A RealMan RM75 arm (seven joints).
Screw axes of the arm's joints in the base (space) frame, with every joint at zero. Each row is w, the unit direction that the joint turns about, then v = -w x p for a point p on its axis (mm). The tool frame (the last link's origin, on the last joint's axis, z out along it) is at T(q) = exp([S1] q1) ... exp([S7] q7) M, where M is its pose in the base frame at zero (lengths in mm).
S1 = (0, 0, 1, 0.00, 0.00, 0.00)
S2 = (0, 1, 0, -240.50, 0.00, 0.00)
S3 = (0, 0, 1, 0.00, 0.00, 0.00)
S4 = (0, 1, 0, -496.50, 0.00, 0.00)
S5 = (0, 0, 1, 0.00, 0.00, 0.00)
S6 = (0, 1, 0, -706.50, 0.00, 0.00)
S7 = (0, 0, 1, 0.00, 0.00, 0.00)
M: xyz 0.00 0.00 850.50 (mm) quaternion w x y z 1 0 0 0
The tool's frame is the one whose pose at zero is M.
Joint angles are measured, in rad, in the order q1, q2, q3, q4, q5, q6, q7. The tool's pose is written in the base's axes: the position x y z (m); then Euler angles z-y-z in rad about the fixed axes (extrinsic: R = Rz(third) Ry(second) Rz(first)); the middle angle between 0 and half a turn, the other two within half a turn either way. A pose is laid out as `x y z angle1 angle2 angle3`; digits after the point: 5 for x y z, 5 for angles.
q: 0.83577, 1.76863, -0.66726, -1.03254, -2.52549, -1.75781, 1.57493
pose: 0.20608 0.41428 0.17820 -1.96749 2.69212 1.05106
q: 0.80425, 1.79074, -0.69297, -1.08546, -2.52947, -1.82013, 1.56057
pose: 0.20986 0.39991 0.17072 -2.09994 2.73071 0.93635
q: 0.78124, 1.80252, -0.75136, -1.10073, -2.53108, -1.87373, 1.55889
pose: 0.21387 0.38733 0.15857 -2.32620 2.77548 0.71554
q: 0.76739, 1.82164, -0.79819, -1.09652, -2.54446, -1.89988, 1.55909
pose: 0.21850 0.37856 0.14392 -2.53946 2.79738 0.49618
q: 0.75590, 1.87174, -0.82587, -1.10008, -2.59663, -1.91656, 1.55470
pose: 0.22405 0.36870 0.12203 -2.75823 2.79698 0.26364
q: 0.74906, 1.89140, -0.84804, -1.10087, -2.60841, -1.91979, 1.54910
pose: 0.22542 0.36448 0.11204 -2.86061 2.79342 0.16701
